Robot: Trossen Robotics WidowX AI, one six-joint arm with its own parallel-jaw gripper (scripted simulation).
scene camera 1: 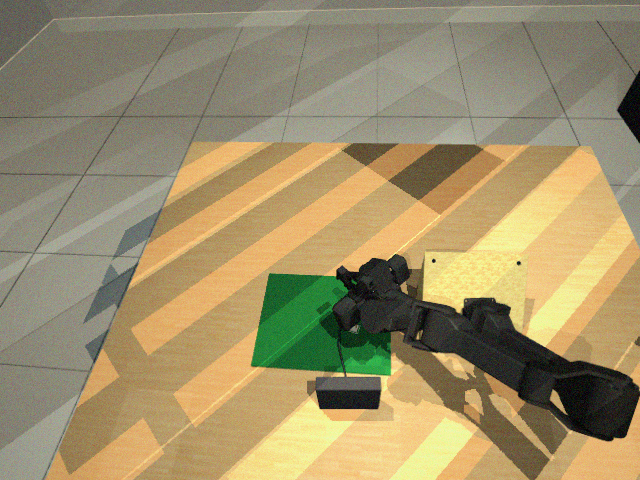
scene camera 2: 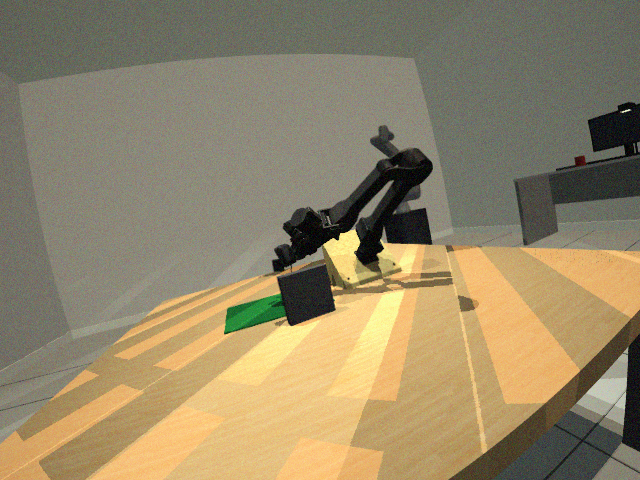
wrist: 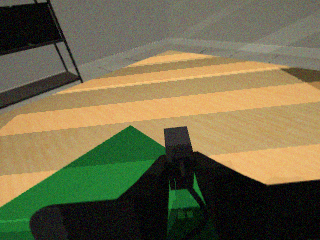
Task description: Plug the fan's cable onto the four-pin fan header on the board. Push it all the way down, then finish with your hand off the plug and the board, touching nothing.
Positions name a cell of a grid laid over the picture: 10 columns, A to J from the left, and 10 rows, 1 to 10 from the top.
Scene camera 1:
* my gripper: F6
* fan box: F9
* green board: E7
